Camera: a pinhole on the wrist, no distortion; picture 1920 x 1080 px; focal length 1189.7 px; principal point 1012.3 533.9 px. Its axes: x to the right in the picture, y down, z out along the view. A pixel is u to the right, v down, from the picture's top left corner.
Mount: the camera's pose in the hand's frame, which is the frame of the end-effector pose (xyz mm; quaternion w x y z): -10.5 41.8 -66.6 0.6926 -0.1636 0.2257 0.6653
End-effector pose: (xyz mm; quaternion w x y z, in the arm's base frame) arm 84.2 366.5 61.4 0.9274 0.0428 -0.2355 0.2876
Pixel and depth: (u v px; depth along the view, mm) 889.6 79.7 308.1
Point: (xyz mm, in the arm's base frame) 4.9 533.9 293.0
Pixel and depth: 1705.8 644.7 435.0
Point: -260.5 732.8 181.0
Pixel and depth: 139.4 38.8 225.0
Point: 65.7 387.2 288.3
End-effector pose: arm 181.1 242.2 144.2 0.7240 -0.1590 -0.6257 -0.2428
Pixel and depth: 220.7 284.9 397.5
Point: -130.5 459.6 317.8
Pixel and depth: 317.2 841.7 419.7
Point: -146.1 533.5 139.1
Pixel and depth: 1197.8 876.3 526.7
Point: 102.8 774.9 122.6
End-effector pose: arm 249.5 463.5 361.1 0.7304 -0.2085 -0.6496 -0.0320
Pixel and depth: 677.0 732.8 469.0
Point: -79.1 759.1 297.3
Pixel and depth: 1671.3 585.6 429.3
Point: 241.1 954.9 263.3
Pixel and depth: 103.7 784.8 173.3
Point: 109.1 530.2 334.6
